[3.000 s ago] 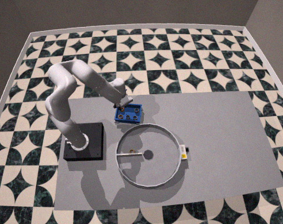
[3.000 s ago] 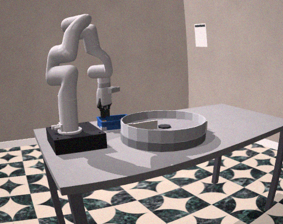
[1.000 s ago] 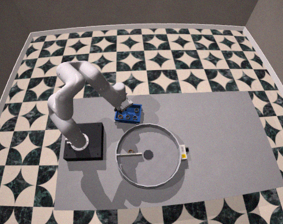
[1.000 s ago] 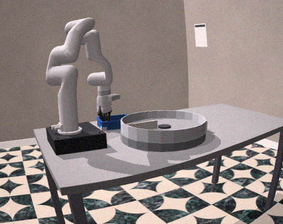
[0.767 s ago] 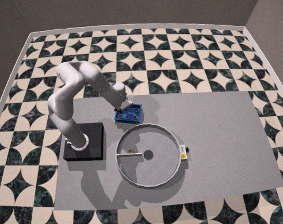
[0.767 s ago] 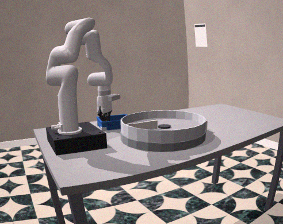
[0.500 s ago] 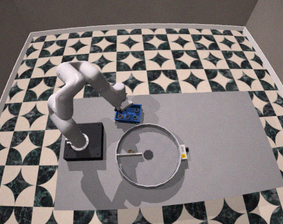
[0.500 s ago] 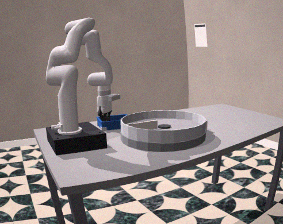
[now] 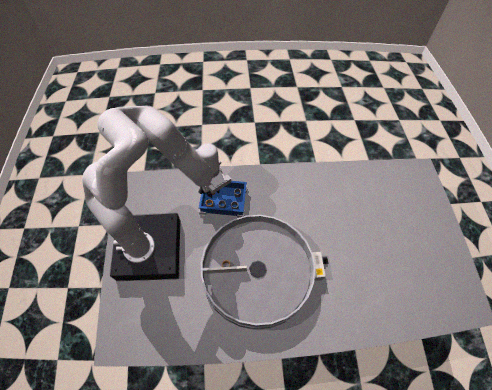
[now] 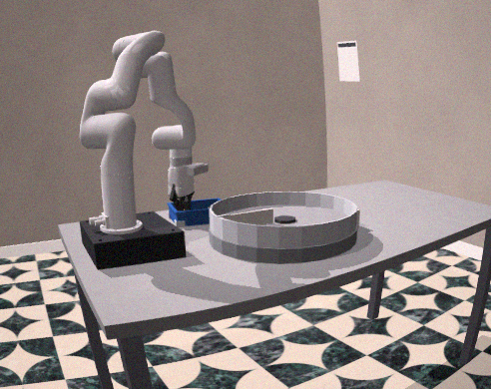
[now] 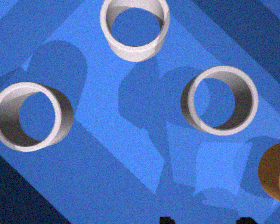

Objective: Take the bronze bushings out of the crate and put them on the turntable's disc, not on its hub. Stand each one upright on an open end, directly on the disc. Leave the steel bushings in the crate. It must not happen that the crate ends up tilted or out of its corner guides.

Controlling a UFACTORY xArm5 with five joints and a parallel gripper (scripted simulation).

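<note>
Right now my hand is 40 mm short of the blue crate, 30 mm to the left of it and 10 mm above it. From my hand the other things lie so: turntable 160 mm ahead, 370 mm to the right, 20 mm above.
</note>
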